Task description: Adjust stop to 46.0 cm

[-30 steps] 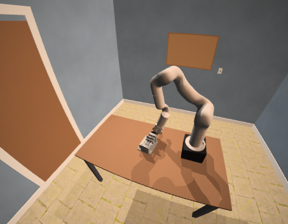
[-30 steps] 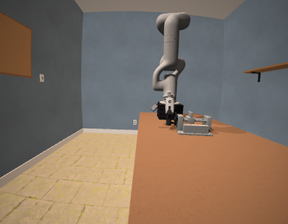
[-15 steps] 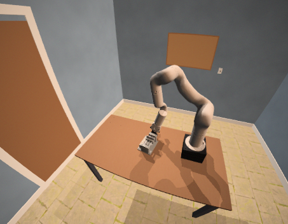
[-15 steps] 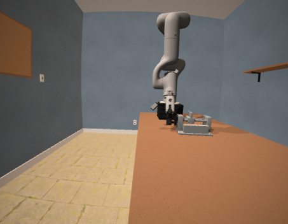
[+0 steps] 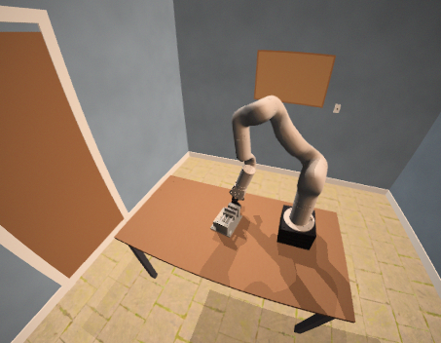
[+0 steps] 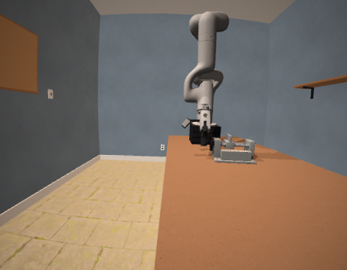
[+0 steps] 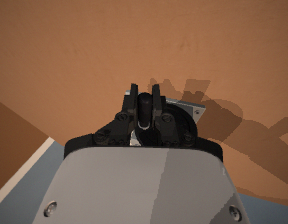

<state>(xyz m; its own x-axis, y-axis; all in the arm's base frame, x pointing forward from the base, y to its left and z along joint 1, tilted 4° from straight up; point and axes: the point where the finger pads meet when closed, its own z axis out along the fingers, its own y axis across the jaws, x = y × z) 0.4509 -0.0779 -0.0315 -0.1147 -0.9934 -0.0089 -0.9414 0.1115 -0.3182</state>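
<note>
The black handwheel lies 20 mm to the left of my hand. Round my hand: dark round handwheel handle: 10 mm to the left.
</note>
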